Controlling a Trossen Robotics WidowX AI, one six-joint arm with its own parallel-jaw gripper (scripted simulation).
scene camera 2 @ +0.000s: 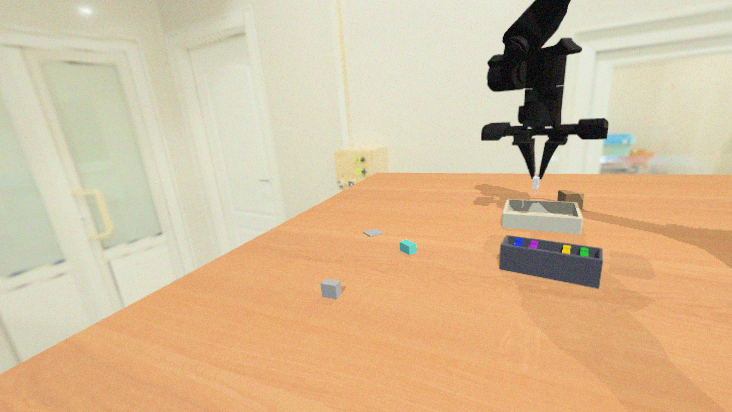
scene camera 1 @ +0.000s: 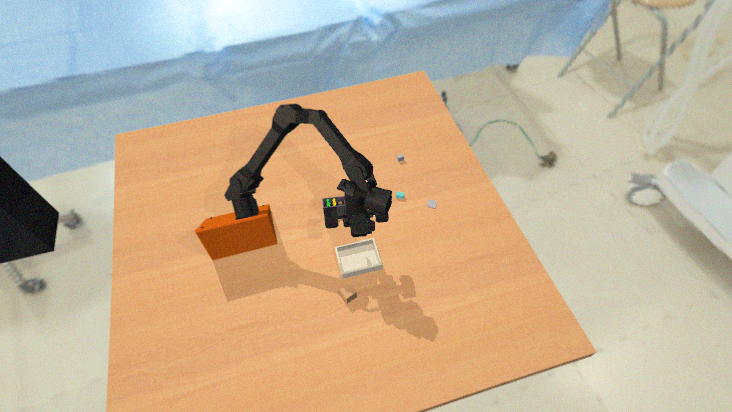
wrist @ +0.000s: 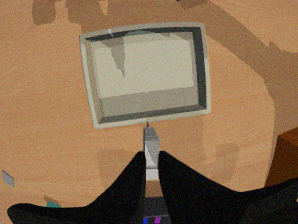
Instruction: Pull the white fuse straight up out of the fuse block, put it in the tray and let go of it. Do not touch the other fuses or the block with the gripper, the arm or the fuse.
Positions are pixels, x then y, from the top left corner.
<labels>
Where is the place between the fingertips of my gripper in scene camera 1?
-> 357, 230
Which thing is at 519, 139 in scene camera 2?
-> My gripper.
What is my gripper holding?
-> A white fuse.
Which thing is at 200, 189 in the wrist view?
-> My gripper.
</labels>
